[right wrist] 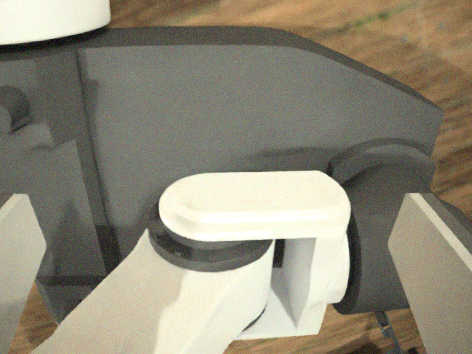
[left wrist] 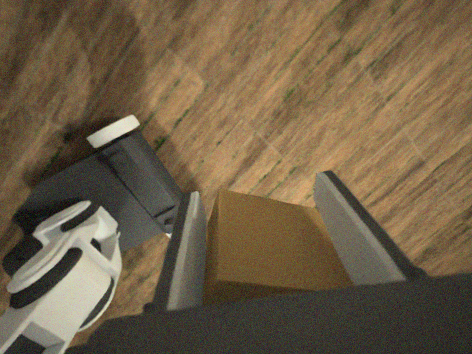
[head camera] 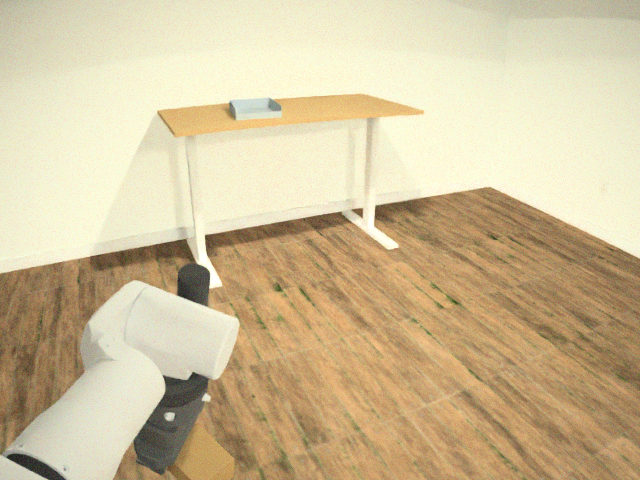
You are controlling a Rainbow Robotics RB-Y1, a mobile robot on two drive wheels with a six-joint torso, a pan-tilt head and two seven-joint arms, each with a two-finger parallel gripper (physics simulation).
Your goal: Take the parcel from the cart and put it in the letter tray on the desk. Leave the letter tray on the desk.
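Pixels of known places: left gripper, fingertip midpoint: [left wrist: 257,194] [head camera: 169,449]; right gripper, fingertip midpoint: [right wrist: 218,221]; robot's base, origin of the base link: [left wrist: 157,173].
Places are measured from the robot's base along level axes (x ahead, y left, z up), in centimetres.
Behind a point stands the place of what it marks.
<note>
A brown box-shaped parcel [head camera: 204,454] @(x 36.6, y 13.2, z 95.9 cm) [left wrist: 275,242] @(x 40.0, y 18.4, z 95.2 cm) is held between the fingers of my left gripper [left wrist: 257,194] @(x 40.3, y 19.3, z 92.3 cm), above the wooden floor. In the head camera it shows at the bottom left, partly hidden by the dark gripper body. The light blue letter tray [head camera: 255,114] @(x 256.0, y 23.1, z 97.7 cm) stands on the left half of the desk [head camera: 330,108] @(x 287.9, y -20.4, z 95.1 cm), near its front edge, and looks empty. My right gripper [right wrist: 218,221] @(x -22.5, y -25.9, z 52.9 cm) is open, with its fingers wide apart at both sides of the right wrist view. The cart does not show in these views.
The desk has white legs [head camera: 371,175] @(x 311.4, y -51.6, z 43.8 cm) with long feet on the wooden floor [head camera: 387,351] @(x 173.4, y -41.5, z 0.1 cm) and stands against the wall [head camera: 279,46] @(x 334.8, y 11.9, z 131.2 cm). Another wall meets it at the right. The robot's dark base [left wrist: 100,185] @(x -15.9, y 10.8, z 17.0 cm) [right wrist: 210,100] @(x -23.0, y -15.8, z 17.0 cm) shows in both wrist views.
</note>
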